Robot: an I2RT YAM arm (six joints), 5 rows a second.
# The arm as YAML. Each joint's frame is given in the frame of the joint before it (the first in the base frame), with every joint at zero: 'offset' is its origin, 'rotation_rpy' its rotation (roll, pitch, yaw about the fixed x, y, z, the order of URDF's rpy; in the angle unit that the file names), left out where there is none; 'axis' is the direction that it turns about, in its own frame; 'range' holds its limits. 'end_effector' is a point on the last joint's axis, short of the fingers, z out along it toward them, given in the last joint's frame.
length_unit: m
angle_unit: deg
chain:
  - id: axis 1
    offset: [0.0, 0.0, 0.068]
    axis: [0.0, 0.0, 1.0]
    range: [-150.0, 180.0]
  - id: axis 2
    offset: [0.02, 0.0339, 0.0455]
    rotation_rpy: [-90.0, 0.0, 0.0]
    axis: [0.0, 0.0, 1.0]
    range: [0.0, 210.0]
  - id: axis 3
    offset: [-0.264, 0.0, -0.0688]
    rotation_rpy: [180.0, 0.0, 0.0]
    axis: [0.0, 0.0, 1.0]
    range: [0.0, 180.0]
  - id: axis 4
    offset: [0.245, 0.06, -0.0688]
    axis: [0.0, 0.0, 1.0]
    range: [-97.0, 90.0]
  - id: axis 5
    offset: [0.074, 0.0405, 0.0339]
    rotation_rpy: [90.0, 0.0, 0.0]
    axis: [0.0, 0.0, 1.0]
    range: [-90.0, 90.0]
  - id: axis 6
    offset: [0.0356, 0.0, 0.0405]
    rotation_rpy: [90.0, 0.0, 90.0]
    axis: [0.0, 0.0, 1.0]
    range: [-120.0, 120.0]
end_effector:
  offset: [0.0, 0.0, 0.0]
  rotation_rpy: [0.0, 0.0, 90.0]
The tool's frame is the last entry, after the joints.
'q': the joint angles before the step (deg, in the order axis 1, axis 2, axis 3, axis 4, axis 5, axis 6). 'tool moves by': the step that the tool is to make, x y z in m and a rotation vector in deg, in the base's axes. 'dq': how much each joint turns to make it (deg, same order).
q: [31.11 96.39 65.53 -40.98 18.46 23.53]
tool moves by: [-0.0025 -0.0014 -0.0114 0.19 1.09 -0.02]
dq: [-0.06 0.48 -2.03 1.62 -0.70 0.19]
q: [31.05 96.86 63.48 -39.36 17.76 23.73]
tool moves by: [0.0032 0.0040 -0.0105 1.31 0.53 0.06]
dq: [0.18 1.77 -0.47 2.30 -1.30 0.55]
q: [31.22 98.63 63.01 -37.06 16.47 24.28]
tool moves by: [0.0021 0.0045 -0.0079 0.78 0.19 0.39]
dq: [0.40 1.44 -0.23 1.85 -0.73 0.25]
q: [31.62 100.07 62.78 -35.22 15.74 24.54]
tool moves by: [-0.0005 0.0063 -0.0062 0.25 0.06 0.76]
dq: [0.95 1.12 -0.18 1.31 -0.18 0.26]
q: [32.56 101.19 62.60 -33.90 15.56 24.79]
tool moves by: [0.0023 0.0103 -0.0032 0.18 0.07 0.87]
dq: [1.25 1.81 1.46 0.28 -0.07 0.43]
